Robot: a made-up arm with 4 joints. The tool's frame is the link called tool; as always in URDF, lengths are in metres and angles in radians. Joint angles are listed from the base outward.
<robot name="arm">
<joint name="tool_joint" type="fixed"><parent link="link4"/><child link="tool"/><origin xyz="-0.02 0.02 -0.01" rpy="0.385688 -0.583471 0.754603"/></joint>
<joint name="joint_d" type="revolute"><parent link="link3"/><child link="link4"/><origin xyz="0.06 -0.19 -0.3" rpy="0 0 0"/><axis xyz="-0.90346 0.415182 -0.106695"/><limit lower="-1.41" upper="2.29"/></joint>
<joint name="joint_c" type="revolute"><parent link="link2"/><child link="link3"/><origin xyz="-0.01 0.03 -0.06" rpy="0 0 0"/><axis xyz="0 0 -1"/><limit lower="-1.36" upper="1.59"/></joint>
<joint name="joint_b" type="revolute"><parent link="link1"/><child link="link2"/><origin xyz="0.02 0.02 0.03" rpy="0 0 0"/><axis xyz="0.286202 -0.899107 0.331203"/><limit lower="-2.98" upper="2.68"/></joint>
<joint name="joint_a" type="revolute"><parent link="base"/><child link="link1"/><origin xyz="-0.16 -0.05 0.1" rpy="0 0 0"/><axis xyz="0 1 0"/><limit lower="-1.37" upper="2.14"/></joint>
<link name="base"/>
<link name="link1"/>
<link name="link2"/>
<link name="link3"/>
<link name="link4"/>
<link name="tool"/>
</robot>
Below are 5 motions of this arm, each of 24 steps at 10 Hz.
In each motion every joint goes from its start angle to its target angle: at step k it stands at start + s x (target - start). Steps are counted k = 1, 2, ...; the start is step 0. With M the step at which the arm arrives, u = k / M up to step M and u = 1 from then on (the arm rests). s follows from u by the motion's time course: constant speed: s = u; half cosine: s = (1 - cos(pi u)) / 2; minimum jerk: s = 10 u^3 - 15 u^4 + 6 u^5.
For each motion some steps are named. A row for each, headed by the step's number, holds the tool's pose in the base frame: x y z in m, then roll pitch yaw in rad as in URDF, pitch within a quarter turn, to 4 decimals.
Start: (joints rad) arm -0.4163 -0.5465 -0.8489 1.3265
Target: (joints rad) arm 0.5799 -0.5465 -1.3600 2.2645
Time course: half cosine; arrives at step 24
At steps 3, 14, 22, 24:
3: -0.0636 -0.1620 -0.2410 -0.0901 0.7918 1.2962
14: -0.2447 -0.1194 -0.2589 0.7116 1.0502 2.4089
22: -0.3568 -0.0885 -0.2187 0.9251 0.9158 2.8997
24: -0.3619 -0.0869 -0.2157 0.9257 0.9083 2.9146

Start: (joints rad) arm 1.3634 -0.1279 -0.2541 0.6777
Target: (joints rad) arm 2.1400 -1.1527 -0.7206 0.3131
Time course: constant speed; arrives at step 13
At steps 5, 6, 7, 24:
5: -0.4732 -0.1977 0.2100 2.3480 0.4700 1.9071
6: -0.4538 -0.1995 0.2510 2.4858 0.4324 1.9473
7: -0.4294 -0.2005 0.2893 2.6217 0.3943 1.9819
24: -0.2024 -0.1877 0.4330 -2.8600 0.1811 2.1227

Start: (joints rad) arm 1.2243 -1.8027 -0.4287 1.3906
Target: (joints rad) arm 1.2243 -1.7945 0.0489 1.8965
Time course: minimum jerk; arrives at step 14
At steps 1, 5, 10, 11, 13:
1: -0.2166 -0.1535 0.4665 2.9306 -0.4115 2.8506
5: -0.1953 -0.1516 0.4710 2.8907 -0.5145 3.0079
10: -0.1441 -0.1349 0.4803 2.7431 -0.7797 -2.8505
11: -0.1382 -0.1317 0.4812 2.7174 -0.8125 -2.7923
13: -0.1330 -0.1287 0.4819 2.6929 -0.8413 -2.7395

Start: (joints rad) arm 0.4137 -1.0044 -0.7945 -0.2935
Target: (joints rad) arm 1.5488 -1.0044 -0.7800 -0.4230
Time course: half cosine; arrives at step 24
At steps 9, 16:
9: -0.4883 -0.1773 0.0528 1.8126 0.4231 0.7528
16: -0.4694 -0.1777 0.2167 2.2474 0.7735 0.9499

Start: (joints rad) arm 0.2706 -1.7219 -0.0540 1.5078
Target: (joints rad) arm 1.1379 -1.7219 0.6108 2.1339
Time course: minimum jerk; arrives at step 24
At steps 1, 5, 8, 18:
1: -0.4768 -0.1477 0.3009 3.0097 0.4946 -3.0639
5: -0.4621 -0.1443 0.3250 3.0394 0.3984 -3.0189
8: -0.4228 -0.1354 0.3753 3.0820 0.1740 -2.9312
18: -0.1651 -0.0729 0.4981 2.8801 -0.8859 -2.4178

